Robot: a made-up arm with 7 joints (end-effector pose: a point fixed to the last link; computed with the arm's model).
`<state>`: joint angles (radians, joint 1 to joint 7).
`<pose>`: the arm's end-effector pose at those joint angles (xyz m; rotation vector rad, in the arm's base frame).
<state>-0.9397 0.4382 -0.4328 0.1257 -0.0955 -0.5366 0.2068</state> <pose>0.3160 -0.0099 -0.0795 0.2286 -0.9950 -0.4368</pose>
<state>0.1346 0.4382 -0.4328 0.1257 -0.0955 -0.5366 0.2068</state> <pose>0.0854 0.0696 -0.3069 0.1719 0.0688 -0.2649</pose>
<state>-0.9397 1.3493 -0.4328 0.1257 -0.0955 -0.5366 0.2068</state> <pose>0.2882 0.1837 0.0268 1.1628 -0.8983 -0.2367</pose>
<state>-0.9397 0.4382 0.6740 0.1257 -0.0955 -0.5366 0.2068</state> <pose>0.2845 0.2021 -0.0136 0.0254 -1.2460 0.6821</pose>
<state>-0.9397 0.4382 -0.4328 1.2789 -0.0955 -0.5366 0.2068</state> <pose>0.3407 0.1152 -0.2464 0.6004 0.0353 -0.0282</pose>
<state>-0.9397 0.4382 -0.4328 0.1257 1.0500 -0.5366 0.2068</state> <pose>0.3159 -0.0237 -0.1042 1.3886 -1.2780 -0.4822</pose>
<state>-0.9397 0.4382 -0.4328 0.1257 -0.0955 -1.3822 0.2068</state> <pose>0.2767 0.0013 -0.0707 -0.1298 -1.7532 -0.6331</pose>
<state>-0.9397 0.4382 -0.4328 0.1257 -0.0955 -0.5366 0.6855</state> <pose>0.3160 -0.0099 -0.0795 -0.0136 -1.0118 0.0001</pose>
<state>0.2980 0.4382 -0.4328 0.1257 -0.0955 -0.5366 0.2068</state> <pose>0.0332 0.0757 -0.3154 0.1603 0.2296 -0.2342</pose>
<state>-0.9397 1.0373 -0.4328 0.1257 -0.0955 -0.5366 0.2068</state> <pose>0.3123 0.1286 -0.0238 0.8456 -0.9482 -0.3128</pose>
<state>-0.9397 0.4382 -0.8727 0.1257 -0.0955 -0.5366 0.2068</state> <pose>0.2765 -0.0670 -0.1416 0.2974 -0.8328 -0.8652</pose>
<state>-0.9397 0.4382 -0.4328 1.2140 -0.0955 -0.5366 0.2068</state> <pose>0.3456 0.1069 -0.2385 0.5827 -0.0235 -0.0518</pose>
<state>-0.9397 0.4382 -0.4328 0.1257 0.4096 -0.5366 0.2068</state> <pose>0.3134 -0.0187 -0.0888 0.7311 -1.1451 -0.4690</pose>
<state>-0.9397 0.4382 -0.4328 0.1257 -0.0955 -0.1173 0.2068</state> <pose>0.3318 -0.0074 -0.0935 0.3792 -0.6114 -0.3295</pose>
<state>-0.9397 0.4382 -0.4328 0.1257 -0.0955 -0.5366 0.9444</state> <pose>0.3160 -0.0099 -0.0795 -0.1445 -1.0042 0.2365</pose>
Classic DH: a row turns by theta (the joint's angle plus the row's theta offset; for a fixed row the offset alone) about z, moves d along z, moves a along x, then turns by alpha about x. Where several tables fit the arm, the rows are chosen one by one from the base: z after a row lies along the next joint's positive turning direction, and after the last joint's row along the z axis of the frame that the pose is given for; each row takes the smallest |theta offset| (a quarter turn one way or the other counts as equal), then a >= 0, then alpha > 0; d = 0 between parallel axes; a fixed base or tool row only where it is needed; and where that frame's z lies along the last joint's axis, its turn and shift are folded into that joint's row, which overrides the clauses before.
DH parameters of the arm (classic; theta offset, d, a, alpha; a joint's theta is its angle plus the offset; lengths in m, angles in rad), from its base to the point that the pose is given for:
base (fixed): -0.071 0 0 -1.3004
joint 1: -1.3111 0.0297 -0.0108 -1.5708
joint 2: 1.2915 0 -0.0077 1.5708
joint 3: 1.5708 -0.2332 0.0208 -1.5708
joint 4: 1.5708 0.0017 0.0093 1.5708
joint 5: 0 0.1481 0 -1.5708
joint 6: -1.5708 0 0.051 1.5708
joint 7: 0 0 0 0

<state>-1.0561 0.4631 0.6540 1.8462 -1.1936 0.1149 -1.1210</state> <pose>0.2950 0.1477 -0.2891 -1.5364 -0.2280 -0.0451</pose>
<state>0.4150 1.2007 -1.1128 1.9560 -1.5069 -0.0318 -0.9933</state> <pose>-0.1196 0.4337 -0.0361 0.4257 1.8481 0.6641</pose>
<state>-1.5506 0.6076 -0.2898 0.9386 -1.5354 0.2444 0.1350</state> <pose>0.4256 0.0848 0.0379 -0.8278 -0.0095 -0.1760</pose>
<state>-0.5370 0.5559 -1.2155 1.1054 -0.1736 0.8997 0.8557</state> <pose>0.1447 0.1911 -0.3631 2.0640 1.0154 0.3323</pose>
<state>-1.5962 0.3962 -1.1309 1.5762 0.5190 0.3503 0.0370</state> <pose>0.4321 0.0872 -0.0648 1.9537 0.4325 0.2509</pose>
